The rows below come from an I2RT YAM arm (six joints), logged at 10 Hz.
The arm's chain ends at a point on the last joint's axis. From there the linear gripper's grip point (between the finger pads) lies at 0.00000 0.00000 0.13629 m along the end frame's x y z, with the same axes.
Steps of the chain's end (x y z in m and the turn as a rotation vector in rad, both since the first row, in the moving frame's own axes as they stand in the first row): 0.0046, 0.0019, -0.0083, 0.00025, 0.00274, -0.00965; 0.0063, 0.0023, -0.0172, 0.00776, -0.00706, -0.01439; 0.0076, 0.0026, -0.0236, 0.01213, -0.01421, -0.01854; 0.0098, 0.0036, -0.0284, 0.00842, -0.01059, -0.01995; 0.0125, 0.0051, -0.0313, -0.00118, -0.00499, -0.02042
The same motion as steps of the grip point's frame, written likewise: 0.0050, 0.0019, -0.0083, 0.00025, 0.00274, -0.00965; 0.0053, 0.0012, -0.0172, 0.00776, -0.00706, -0.01439; 0.0056, 0.0010, -0.0236, 0.01213, -0.01421, -0.01854; 0.0083, 0.0025, -0.0284, 0.00842, -0.01059, -0.01995; 0.0118, 0.0053, -0.0313, -0.00118, -0.00499, -0.02042
